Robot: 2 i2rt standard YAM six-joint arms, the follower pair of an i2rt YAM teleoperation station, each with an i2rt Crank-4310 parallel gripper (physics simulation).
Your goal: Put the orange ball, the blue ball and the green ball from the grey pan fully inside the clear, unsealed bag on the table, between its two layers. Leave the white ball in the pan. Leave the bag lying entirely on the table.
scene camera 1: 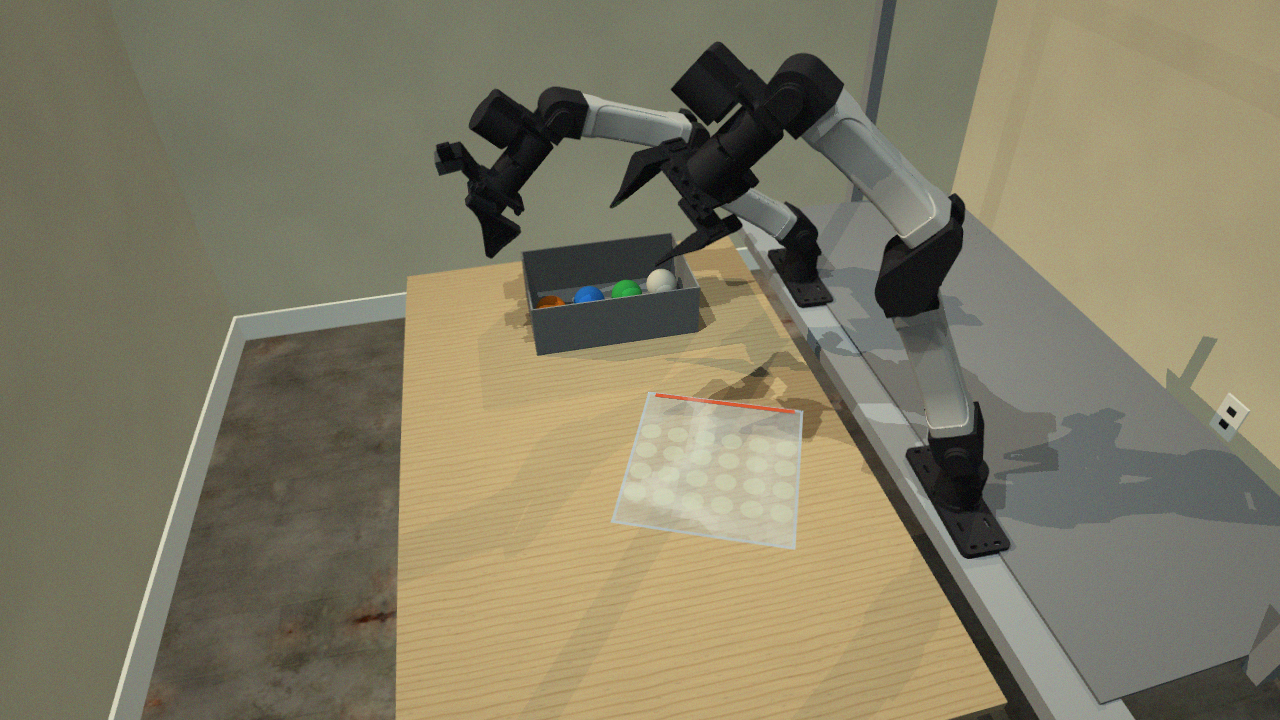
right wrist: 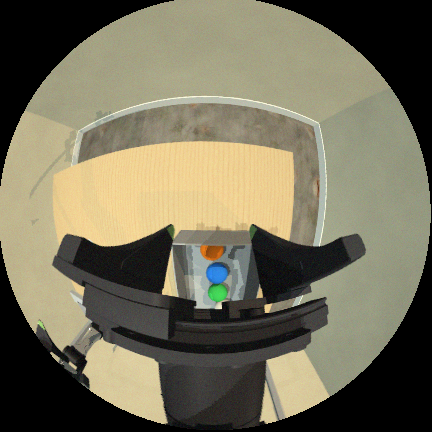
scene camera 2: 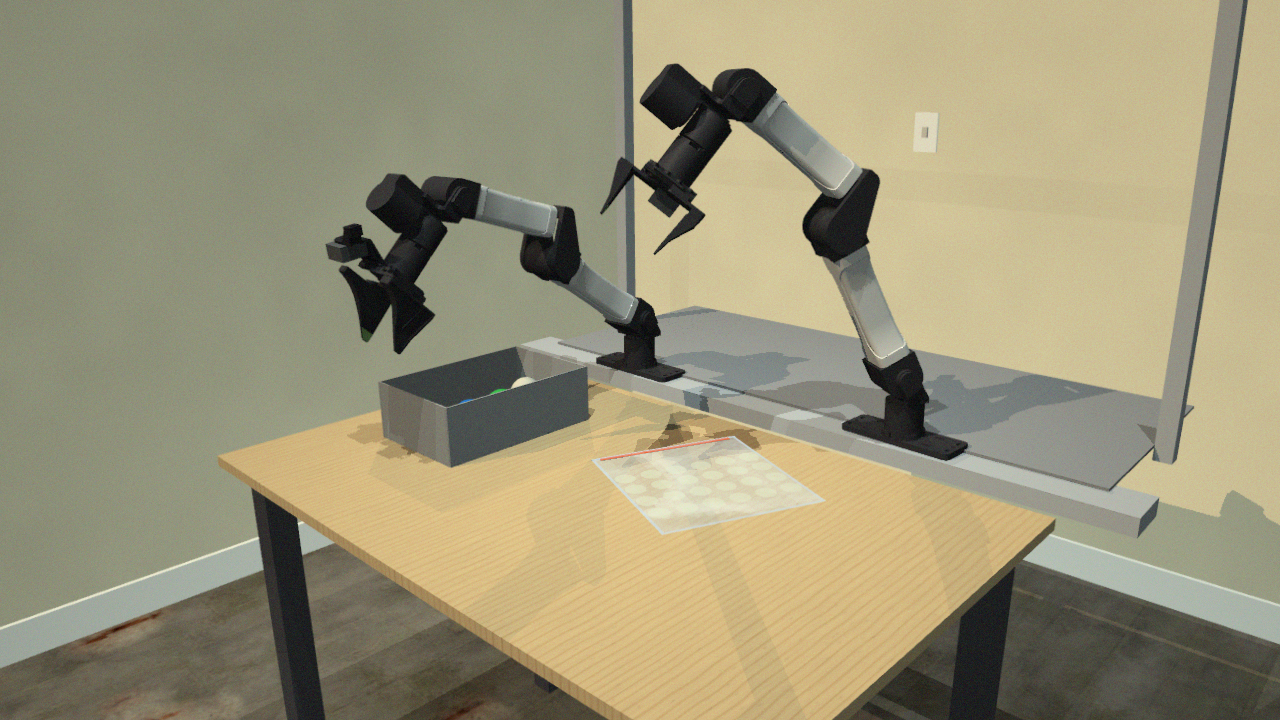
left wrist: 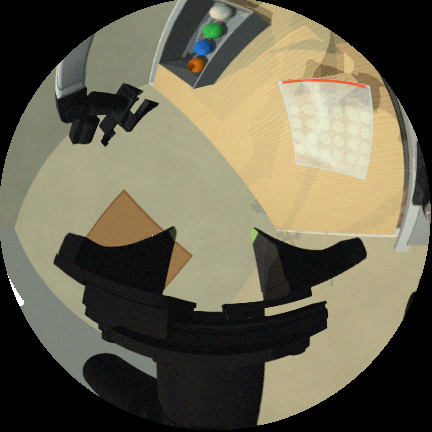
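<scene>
The orange ball [scene camera 1: 549,302] [left wrist: 196,65] [right wrist: 212,251], blue ball [scene camera 1: 588,294] [left wrist: 203,47] [right wrist: 216,273], green ball [scene camera 1: 626,288] [left wrist: 213,30] [right wrist: 217,292] and white ball [scene camera 1: 661,281] [scene camera 2: 523,383] [left wrist: 221,12] lie in a row in the grey pan [scene camera 1: 617,325] [scene camera 2: 519,416] [right wrist: 215,237]. The clear bag [scene camera 1: 716,465] [scene camera 2: 707,488] [left wrist: 330,125] lies flat, its red-striped edge toward the pan. My right gripper [scene camera 2: 383,344] [right wrist: 211,226] is open and empty above the pan's orange-ball end. My left gripper [scene camera 1: 635,235] [scene camera 2: 628,232] [left wrist: 213,229] is open, empty and high above the table.
The wooden table [scene camera 1: 501,537] [scene camera 2: 537,573] carries the pan and bag. A grey rail [scene camera 1: 881,416] [scene camera 2: 778,419] with both arm bases runs along its edge. The pan's raised walls surround the balls. In scene camera 1, the left arm passes in front of the right arm.
</scene>
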